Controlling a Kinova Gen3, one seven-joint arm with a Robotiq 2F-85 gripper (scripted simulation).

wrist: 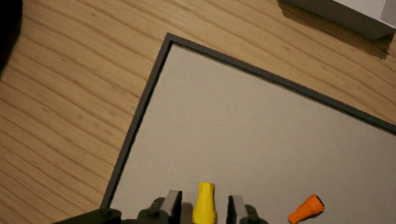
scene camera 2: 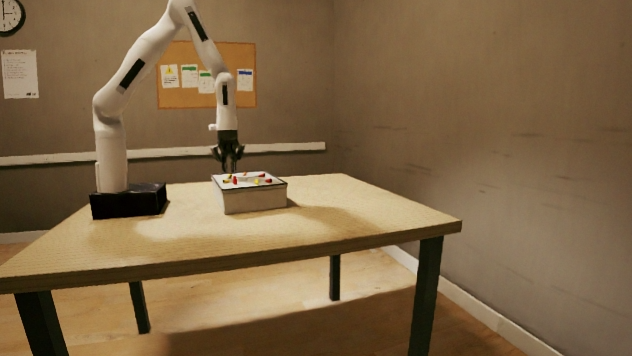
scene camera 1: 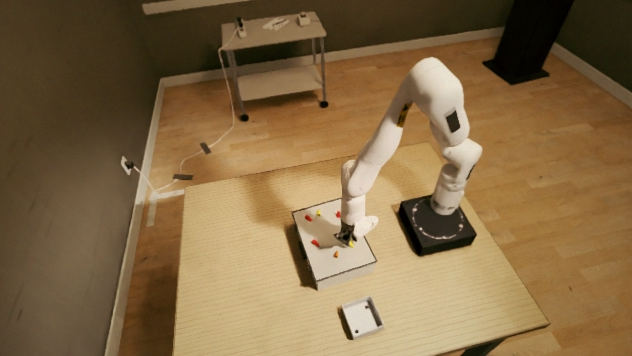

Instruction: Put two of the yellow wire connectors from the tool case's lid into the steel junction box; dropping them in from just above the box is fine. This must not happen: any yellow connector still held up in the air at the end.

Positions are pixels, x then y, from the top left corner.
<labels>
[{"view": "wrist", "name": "tool case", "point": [204,116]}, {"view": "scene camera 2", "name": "my gripper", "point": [229,172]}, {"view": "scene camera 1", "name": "tool case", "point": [360,260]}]
</labels>
